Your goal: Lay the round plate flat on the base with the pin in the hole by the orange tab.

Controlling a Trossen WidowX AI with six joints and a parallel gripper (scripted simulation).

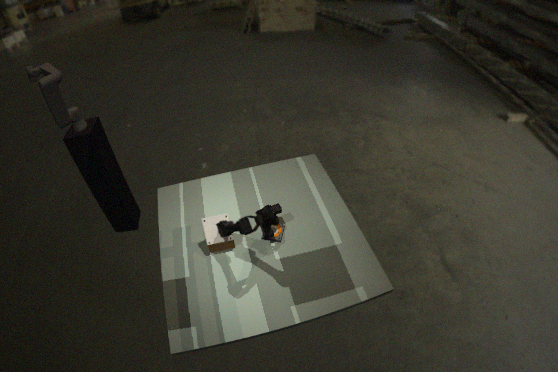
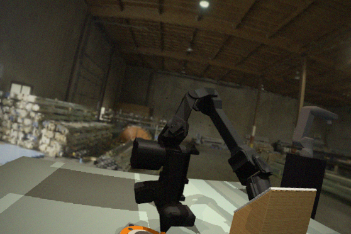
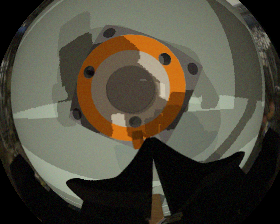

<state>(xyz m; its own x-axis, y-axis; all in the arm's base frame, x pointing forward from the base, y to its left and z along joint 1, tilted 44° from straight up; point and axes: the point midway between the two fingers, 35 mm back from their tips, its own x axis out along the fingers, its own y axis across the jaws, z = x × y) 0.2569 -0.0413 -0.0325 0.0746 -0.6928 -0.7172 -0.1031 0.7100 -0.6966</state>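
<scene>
My gripper tip is now 2 cm short of the plate and 2 cm to the right of it. The rest, counted from my gripper tip: grey square base 5 cm ahead, 2 cm to the left, 2 cm below.
</scene>
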